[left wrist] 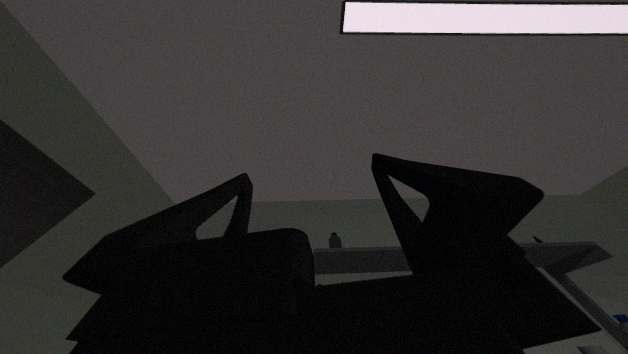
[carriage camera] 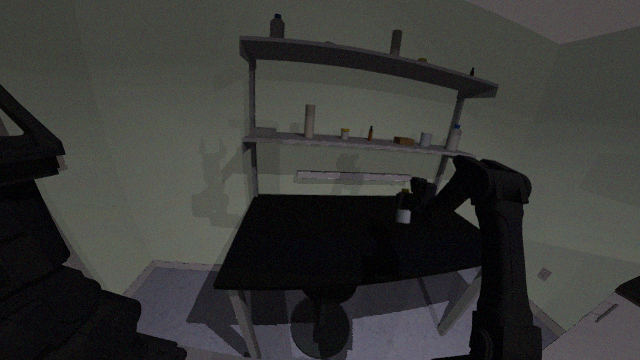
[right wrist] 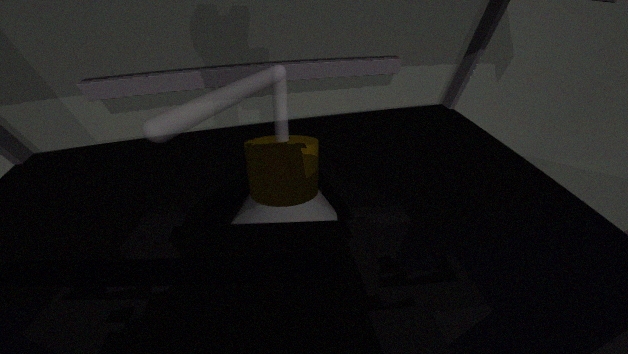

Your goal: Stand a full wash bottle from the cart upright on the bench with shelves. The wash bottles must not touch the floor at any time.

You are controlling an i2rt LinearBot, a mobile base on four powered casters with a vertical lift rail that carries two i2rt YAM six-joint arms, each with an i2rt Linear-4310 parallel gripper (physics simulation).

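Places are measured from the left arm's base along level axes (x ahead, y left, z up), in millimetres.
Where they show: left gripper, between the fingertips: (left wrist: 309, 170); right gripper, between the fingertips: (carriage camera: 400, 196).
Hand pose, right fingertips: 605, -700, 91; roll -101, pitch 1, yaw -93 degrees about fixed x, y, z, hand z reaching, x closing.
Things, the pixels of their centre, and the offset from my right fingertips, as dx, dy, dz. "*": a spot on its surface instead. Level surfaces: height alone.
- wash bottle, middle of its body: (right wrist: 276, 257) (carriage camera: 404, 202) -57, +8, -1
- black bench top, height of its surface: dz -275
- bench's lower shelf, a spot on its surface: (carriage camera: 370, 140) * +397, +71, +185
A wash bottle (carriage camera: 403, 216) (right wrist: 283, 172) with a white body, yellow cap and bent pale spout is upright in my right gripper (carriage camera: 403, 201) (right wrist: 289, 174), whose dark fingers are shut around it. In the carriage view it appears over the right part of the black bench top (carriage camera: 300, 240) (right wrist: 400, 165). The gap between the bottle's base and the top cannot be told. My left gripper (left wrist: 309, 170) is open and empty, raised and pointing up toward the ceiling; part of it shows at the carriage view's left edge. The cart does not show.
The bench's lower shelf (carriage camera: 370, 143) and upper shelf (carriage camera: 325, 52) (left wrist: 360, 260) hold bottles, jars and small items. A pale bar (carriage camera: 350, 175) (right wrist: 340, 70) runs behind the bench top. A stool (carriage camera: 320, 327) stands at the bench's front. A pale cabinet (carriage camera: 595, 325) is at the lower right.
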